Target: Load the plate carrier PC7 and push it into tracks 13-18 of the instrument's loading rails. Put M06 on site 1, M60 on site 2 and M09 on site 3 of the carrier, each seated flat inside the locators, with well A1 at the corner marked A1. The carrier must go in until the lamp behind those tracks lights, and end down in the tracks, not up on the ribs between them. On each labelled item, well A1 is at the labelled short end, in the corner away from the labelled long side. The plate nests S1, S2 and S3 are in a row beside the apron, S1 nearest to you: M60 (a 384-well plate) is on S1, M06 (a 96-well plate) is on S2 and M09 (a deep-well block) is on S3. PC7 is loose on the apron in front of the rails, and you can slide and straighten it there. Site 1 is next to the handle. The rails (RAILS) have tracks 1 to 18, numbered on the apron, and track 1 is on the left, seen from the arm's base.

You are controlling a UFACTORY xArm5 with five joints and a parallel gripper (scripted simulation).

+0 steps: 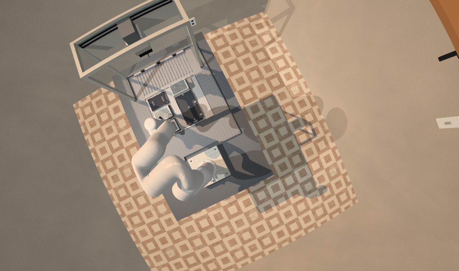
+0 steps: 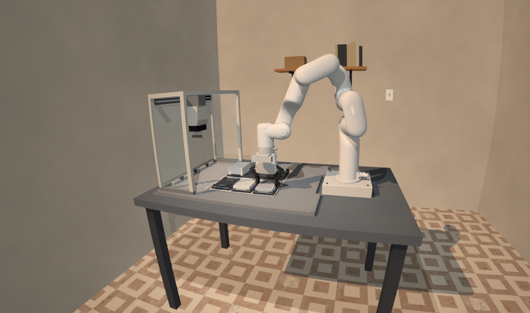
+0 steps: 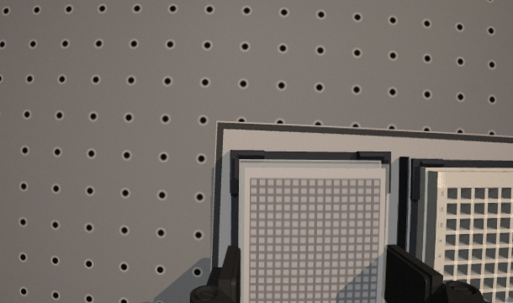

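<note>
The plate nest S1 is 2 cm below my hand. Round my hand: plate carrier PC7: 13 cm ahead, 19 cm to the right, 1 cm below; white plate: 11 cm ahead, 1 cm to the left, 1 cm below; plate nest S3: 22 cm ahead, 1 cm to the left, 2 cm below.
</note>
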